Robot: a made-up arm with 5 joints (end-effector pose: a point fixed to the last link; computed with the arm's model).
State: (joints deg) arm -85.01 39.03 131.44 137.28 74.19
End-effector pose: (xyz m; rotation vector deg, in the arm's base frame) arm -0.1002 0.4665 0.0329 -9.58 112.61 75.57
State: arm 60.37 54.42 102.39 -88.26 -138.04
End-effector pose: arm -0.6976 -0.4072 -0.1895 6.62 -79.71 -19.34
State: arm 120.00 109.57 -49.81 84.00 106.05
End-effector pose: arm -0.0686 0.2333 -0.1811 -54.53 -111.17 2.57
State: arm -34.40 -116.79 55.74 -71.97 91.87
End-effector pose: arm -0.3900 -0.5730 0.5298 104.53 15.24 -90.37
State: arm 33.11 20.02 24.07 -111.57 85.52
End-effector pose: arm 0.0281 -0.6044 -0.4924 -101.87 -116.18 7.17
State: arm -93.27 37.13 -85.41 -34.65 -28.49
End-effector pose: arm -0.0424 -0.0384 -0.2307 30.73 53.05 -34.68
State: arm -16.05 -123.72 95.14 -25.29 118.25
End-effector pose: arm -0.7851 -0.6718 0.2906 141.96 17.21 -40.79
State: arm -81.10 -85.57 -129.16 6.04 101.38
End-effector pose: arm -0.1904 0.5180 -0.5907 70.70 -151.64 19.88
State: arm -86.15 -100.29 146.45 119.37 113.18
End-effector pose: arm -0.4529 -0.6165 -0.3753 70.45 -24.88 89.65
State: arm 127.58 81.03 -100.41 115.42 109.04
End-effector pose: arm -0.6862 0.4813 0.0792 -9.26 -62.31 7.97
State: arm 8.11 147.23 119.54 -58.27 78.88
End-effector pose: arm -0.8492 -0.5269 0.3438 -122.16 30.22 83.31
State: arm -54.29 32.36 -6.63 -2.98 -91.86
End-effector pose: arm 0.0881 -0.3790 -0.1822 15.58 -13.83 84.45
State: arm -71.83 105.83 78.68 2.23 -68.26
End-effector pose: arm -0.0251 0.1755 -0.2972 -9.94 43.36 140.90
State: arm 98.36 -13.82 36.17 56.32 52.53
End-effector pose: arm -0.0903 0.3228 0.2348 -40.37 19.12 -37.68
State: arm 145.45 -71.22 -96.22 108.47 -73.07
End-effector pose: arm -0.4046 -0.2609 0.2973 -39.47 -98.97 54.54
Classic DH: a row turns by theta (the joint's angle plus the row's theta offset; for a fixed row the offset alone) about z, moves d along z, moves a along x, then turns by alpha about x. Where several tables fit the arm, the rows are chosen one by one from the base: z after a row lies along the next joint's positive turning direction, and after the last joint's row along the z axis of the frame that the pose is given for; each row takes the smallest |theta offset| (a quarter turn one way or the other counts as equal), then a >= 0, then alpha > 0; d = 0 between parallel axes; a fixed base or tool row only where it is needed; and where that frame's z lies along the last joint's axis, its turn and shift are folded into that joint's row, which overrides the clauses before.
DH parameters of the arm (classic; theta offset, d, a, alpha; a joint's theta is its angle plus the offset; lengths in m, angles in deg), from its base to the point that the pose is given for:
base (fixed): -90 0.035 0 90
joint 1: -6.55 0 0.3241 0
joint 2: 6.55 0.231 -0.034 -90
joint 3: 0 -0.164 -0.059 -90
joint 4: 0 0.361 -0.08 -90
joint 5: -84.81 0 -0.3314 180
tool (fixed): 5.19 0.295 0 0

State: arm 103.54 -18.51 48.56 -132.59 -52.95
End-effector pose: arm -0.4304 -0.1674 -0.0572 120.94 -33.76 -29.41
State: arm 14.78 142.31 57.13 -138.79 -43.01
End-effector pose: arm -0.4678 -0.7205 0.2433 48.71 -29.00 -19.97
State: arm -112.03 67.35 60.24 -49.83 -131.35
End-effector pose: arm -0.0966 0.4612 0.2917 -61.55 -20.36 162.31
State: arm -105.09 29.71 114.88 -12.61 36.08
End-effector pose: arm -0.6544 0.0529 -0.2892 58.88 -61.78 57.10
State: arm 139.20 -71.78 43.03 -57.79 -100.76
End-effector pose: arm -0.0633 0.5738 -0.0456 90.05 -117.42 -100.75
